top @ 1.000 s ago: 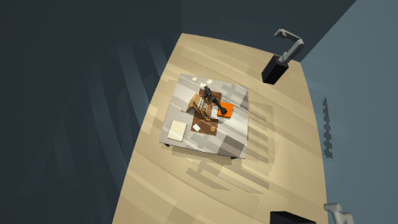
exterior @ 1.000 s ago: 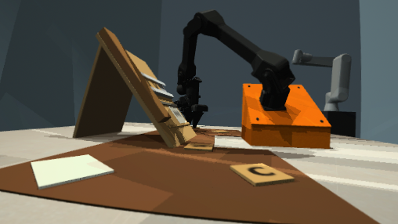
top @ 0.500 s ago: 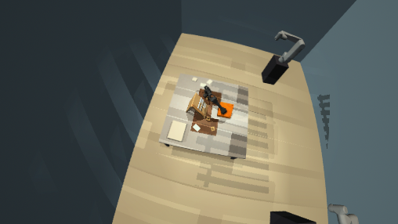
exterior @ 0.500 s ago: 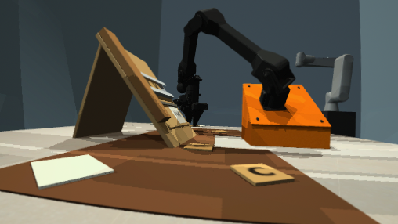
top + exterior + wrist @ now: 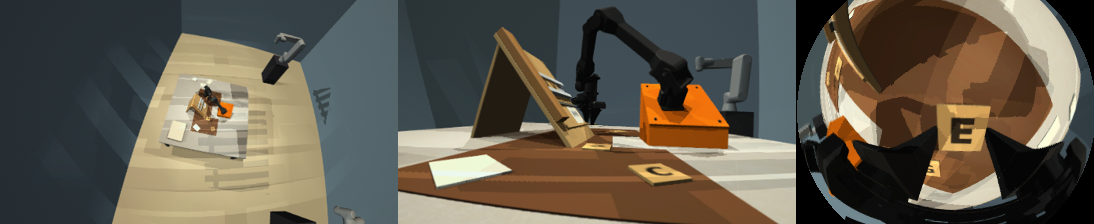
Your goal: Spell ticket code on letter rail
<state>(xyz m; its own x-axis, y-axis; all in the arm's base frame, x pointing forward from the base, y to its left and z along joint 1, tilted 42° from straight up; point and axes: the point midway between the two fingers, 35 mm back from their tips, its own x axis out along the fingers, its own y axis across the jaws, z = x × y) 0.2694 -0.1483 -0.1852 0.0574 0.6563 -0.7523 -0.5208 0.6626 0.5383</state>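
Right now my gripper tip is 22 cm to the right of the tan tile marked v, 13 cm below it and 10 cm short of it. The rest, counted from my gripper tip: u tile: 28 cm to the left, 13 cm above, 10 cm ahead; brown mat: 22 cm to the left, 6 cm behind, 3 cm below; e tile: right at my gripper tip.
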